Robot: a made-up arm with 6 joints.
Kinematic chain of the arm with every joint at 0, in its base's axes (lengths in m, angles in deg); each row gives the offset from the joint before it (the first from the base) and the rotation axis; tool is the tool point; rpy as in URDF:
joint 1: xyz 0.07 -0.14 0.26 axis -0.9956 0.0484 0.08
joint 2: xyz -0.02 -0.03 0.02 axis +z
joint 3: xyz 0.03 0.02 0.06 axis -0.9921 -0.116 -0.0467
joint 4: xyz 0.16 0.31 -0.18 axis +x
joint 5: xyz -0.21 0 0.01 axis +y
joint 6: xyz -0.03 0 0.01 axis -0.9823 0.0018 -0.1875
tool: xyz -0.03 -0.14 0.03 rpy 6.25 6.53 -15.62
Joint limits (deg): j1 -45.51..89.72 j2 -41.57..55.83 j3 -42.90..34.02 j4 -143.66..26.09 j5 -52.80..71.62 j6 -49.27..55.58
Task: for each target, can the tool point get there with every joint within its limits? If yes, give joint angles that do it. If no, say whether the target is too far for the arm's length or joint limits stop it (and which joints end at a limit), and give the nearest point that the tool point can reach.
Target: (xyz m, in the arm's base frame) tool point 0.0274 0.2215 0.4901
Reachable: yes | joints -35.14 -3.79 0.92 -119.24 12.48 0.83
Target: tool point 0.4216 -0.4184 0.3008
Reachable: no: joint limits stop it (at a limit: joint 1, joint 2, joint 3, joint 4, joint 5, joint 6) | nearest point 0.2958 -0.4946 0.1634 | short by 0.201 m
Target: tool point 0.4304 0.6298 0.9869
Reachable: no: too far | nearest point 0.2421 0.2371 0.6163 | short by 0.572 m
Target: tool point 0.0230 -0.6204 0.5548
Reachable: no: joint limits stop it (at a limit: joint 1, joint 2, joint 3, joint 4, joint 6) | nearest point -0.0120 -0.4236 0.3148 | short by 0.312 m
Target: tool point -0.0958 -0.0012 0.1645
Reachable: yes | joints 37.29 12.73 -7.99 -38.84 33.17 -37.85
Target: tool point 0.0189 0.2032 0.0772
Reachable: yes | joints 66.73 -13.73 -33.33 -101.50 -7.68 -13.68
